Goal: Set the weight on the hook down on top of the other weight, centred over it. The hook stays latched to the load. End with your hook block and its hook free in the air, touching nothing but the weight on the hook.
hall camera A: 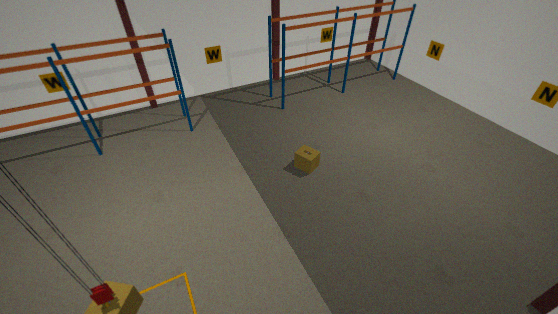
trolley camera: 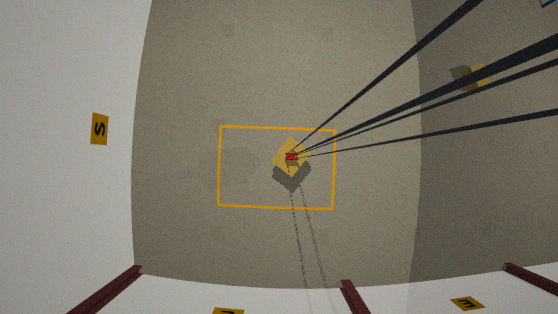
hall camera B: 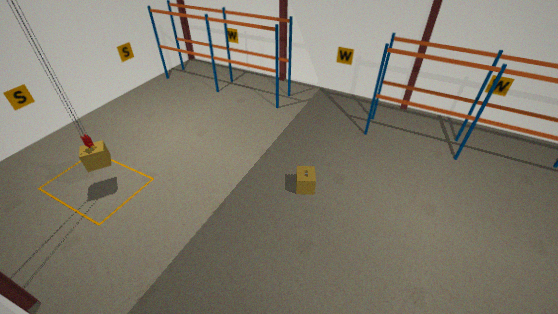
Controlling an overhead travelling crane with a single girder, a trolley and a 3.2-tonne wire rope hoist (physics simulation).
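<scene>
The red hook block (hall camera A: 102, 293) (hall camera B: 87, 140) (trolley camera: 291, 156) hangs on its ropes with its hook latched to a yellow block-shaped weight (hall camera A: 132, 301) (hall camera B: 96, 160) (trolley camera: 280, 159). This weight hangs in the air above the floor, with its shadow apart from it in hall camera B. In hall camera A its lower part is cut off by the frame edge. The other yellow weight (hall camera A: 307, 161) (hall camera B: 306, 184) (trolley camera: 479, 67) stands on the floor, well away from the hanging one. Ropes partly cover it in the trolley view. Small dark marks show on its top.
A yellow outlined rectangle (hall camera A: 191, 295) (hall camera B: 69, 206) (trolley camera: 219, 167) is marked on the floor under the hanging weight. A blue and orange rack (hall camera A: 283, 65) (hall camera B: 480, 112) and another rack (hall camera A: 75, 106) (hall camera B: 277, 65) stand along the W wall.
</scene>
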